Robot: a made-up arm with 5 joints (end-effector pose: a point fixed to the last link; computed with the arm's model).
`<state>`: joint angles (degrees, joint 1 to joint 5).
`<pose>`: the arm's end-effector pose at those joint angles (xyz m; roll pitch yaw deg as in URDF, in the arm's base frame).
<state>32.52 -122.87 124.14 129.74 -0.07</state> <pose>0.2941 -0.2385 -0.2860 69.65 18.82 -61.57</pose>
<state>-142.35 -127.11 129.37 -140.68 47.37</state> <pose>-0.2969 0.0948 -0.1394 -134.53 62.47 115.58</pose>
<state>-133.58 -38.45 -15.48 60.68 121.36</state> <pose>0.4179 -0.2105 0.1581 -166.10 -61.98 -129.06</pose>
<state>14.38 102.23 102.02 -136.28 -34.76</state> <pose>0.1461 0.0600 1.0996 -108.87 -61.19 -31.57</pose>
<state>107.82 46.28 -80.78 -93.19 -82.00</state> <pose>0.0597 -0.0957 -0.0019 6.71 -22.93 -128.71</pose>
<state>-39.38 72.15 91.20 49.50 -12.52</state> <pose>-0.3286 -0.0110 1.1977 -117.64 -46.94 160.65</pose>
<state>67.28 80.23 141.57 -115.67 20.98</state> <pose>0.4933 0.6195 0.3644 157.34 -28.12 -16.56</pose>
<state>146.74 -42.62 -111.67 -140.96 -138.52</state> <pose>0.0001 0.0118 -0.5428 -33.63 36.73 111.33</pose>
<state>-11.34 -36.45 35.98 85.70 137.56</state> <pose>0.3501 0.2344 0.2533 -64.87 12.85 144.34</pose>
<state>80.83 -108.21 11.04 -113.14 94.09</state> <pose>-0.0533 0.2397 -0.2097 -159.12 71.86 68.64</pose>
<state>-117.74 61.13 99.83 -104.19 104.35</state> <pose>0.0781 -0.3928 -0.0426 -2.93 -14.24 134.25</pose>
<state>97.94 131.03 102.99 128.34 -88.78</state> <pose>-0.7934 0.6006 -0.2136 44.13 18.07 133.47</pose>
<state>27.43 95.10 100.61 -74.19 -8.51</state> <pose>0.5372 0.6388 0.5755 -127.88 -1.45 20.02</pose>
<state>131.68 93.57 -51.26 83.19 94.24</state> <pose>-0.2565 0.5284 -0.5600 175.72 80.70 81.04</pose>
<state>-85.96 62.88 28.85 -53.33 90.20</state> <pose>0.2645 -0.4717 0.4840 -33.50 -57.40 114.48</pose>
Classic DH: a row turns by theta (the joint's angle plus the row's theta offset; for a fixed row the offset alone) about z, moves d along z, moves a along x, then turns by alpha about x. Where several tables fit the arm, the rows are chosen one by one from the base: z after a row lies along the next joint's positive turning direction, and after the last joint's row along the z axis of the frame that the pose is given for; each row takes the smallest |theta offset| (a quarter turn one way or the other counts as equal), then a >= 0, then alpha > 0; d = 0 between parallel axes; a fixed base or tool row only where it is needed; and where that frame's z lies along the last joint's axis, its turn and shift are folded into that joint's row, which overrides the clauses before.
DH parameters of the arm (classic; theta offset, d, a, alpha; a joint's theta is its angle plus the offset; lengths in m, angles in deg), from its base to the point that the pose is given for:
base (fixed): -90 0.073 0 90
joint 1: 90 -0.029 0.316 90
joint 2: -90 -0.148 0.255 -90
joint 3: 0 0.089 0.075 90
joint 4: 0 0.166 0.268 -90
joint 5: 10.26 0 0.3648 0
tool (fixed): -10.26 -0.089 0 0

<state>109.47 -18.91 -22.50 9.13 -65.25</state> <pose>0.6167 0.3500 0.4752 176.99 -67.36 81.93</pose>
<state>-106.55 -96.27 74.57 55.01 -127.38</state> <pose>0.0641 0.3941 0.4157 148.72 20.44 127.31</pose>
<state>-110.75 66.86 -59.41 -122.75 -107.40</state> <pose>-0.0274 -0.0468 0.0370 143.20 22.24 124.31</pose>
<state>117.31 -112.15 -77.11 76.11 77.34</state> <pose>0.1580 -0.2308 0.2275 -159.03 -17.35 -100.01</pose>
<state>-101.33 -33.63 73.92 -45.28 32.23</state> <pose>0.0701 0.0283 0.6341 -26.38 -50.01 165.53</pose>
